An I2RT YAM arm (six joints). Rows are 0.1 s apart.
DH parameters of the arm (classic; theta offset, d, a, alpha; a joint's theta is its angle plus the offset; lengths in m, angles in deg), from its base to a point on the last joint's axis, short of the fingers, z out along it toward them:
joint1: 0 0.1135 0.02 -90
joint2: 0 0 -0.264 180
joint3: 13.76 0 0.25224 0
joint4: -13.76 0 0.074 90
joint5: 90 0 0 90
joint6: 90 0.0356 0 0
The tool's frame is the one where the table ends.
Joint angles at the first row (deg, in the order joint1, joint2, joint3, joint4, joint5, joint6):
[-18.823 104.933 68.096 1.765 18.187 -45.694]
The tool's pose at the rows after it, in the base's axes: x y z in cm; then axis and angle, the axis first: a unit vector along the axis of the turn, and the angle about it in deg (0 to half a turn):
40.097, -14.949, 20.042, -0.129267, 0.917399, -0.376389, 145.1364
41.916, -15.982, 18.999, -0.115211, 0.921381, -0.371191, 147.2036
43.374, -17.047, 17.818, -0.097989, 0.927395, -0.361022, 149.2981
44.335, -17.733, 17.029, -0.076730, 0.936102, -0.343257, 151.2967
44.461, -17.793, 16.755, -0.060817, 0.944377, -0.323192, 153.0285
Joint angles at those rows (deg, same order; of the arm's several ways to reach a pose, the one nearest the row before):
[-18.891 109.632 73.094 0.011 19.050 -44.594]
[-19.306 114.919 78.845 -2.623 20.132 -43.306]
[-19.903 119.771 84.223 -5.783 20.785 -41.448]
[-20.269 123.275 88.956 -10.318 21.000 -38.499]
[-20.303 124.366 91.084 -14.596 20.731 -35.731]

